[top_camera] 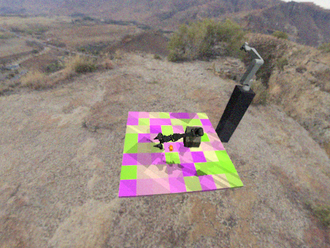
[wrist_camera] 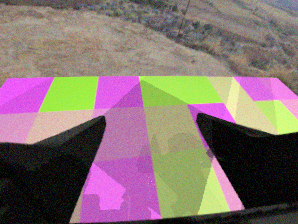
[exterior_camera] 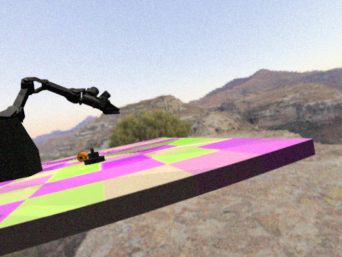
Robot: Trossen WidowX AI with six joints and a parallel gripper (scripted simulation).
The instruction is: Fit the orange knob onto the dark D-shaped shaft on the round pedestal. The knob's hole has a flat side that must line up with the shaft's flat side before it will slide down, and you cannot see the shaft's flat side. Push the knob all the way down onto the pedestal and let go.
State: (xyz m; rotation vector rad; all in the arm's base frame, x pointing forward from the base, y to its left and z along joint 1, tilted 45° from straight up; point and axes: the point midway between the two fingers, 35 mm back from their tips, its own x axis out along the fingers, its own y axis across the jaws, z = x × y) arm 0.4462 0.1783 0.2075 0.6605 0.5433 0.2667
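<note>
The orange knob lies 220 mm behind my gripper tip, 200 mm below it and 120 mm to the right of it. The rest, counted from my gripper tip: round dark pedestal (290 mm to the right, 190 mm below, 130 mm behind).
</note>
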